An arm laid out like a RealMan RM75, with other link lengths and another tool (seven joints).
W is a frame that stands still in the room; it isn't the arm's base.
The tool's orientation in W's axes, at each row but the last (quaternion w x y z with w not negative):
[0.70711 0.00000 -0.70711 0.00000]
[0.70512 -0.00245 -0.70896 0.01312]
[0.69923 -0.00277 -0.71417 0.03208]
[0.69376 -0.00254 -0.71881 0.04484]
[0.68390 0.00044 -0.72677 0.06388]
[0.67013 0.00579 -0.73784 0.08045]
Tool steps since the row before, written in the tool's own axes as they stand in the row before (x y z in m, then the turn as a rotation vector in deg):
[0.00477 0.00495 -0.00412 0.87 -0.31 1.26]
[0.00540 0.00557 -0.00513 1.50 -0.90 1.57]
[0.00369 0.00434 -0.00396 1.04 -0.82 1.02]
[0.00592 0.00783 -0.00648 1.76 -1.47 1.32]
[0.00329 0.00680 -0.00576 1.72 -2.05 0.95]
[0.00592 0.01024 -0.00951 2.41 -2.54 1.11]
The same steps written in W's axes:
[0.00412 0.00495 0.00477 -1.26 -0.31 0.87]
[0.00502 0.00576 0.00530 -1.56 -0.89 1.51]
[0.00370 0.00468 0.00355 -1.01 -0.81 1.06]
[0.00578 0.00858 0.00559 -1.30 -1.43 1.81]
[0.00491 0.00757 0.00297 -0.87 -1.97 1.85]
[0.00760 0.01190 0.00557 -1.05 -2.41 2.57]

